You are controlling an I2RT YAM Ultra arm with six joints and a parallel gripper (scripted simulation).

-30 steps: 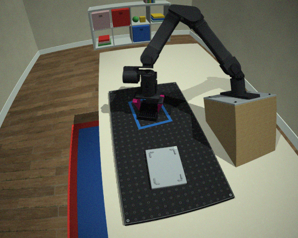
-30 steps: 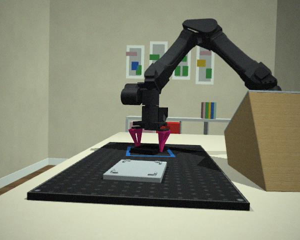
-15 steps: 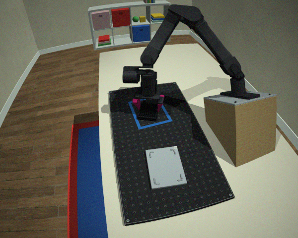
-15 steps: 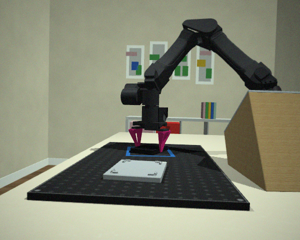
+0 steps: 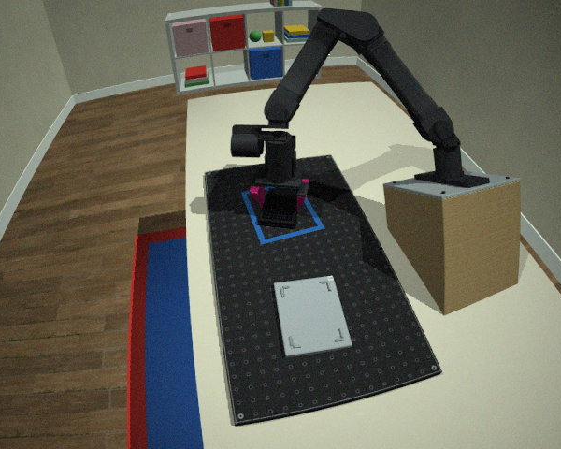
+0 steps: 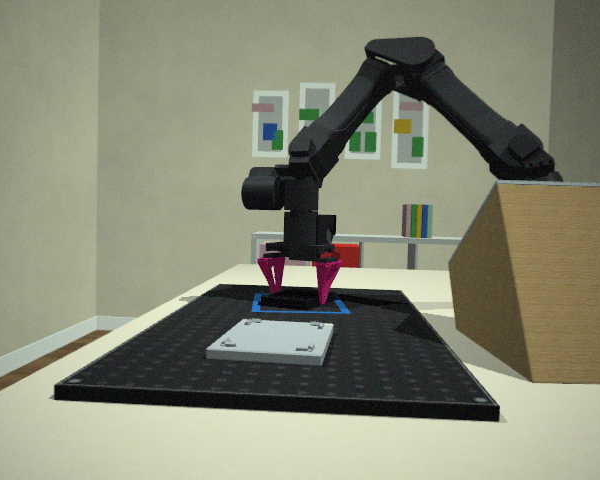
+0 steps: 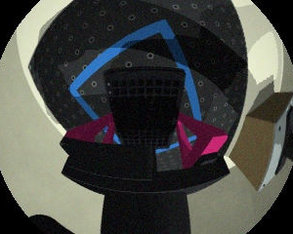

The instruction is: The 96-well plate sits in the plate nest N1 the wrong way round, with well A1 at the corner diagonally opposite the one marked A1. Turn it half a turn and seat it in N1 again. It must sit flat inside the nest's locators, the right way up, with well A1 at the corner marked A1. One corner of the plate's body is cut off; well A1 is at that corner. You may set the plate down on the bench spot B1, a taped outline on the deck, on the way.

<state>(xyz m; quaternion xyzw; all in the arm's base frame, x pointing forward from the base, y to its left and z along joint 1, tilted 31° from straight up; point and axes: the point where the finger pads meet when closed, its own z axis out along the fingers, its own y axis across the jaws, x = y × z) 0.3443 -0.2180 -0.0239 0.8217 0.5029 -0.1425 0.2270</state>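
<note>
My hand is 30 mm short of the grey plate nest N1 and 310 mm to the right of it. The rest, counted from my hand: black 96-well plate right at my hand.
</note>
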